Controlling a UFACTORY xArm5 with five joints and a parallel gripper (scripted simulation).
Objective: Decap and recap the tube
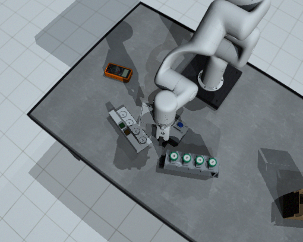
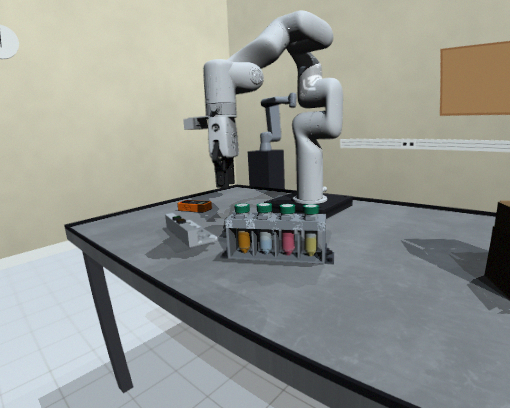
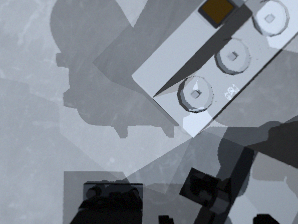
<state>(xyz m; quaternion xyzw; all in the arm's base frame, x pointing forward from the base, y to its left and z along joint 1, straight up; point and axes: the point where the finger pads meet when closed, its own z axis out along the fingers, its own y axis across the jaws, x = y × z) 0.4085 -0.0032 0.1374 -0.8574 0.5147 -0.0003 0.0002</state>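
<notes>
The tube 2's threaded neck is 18 cm to the left of my hand, 6 cm below it and 1 cm behind it. From my hand the other things lie so: key housing: 12 cm below, 9 cm behind; then green key: 11 cm below, 11 cm behind, 2 cm to the right; then blue key: 11 cm below, 11 cm behind, 2 cm to the left.
</notes>
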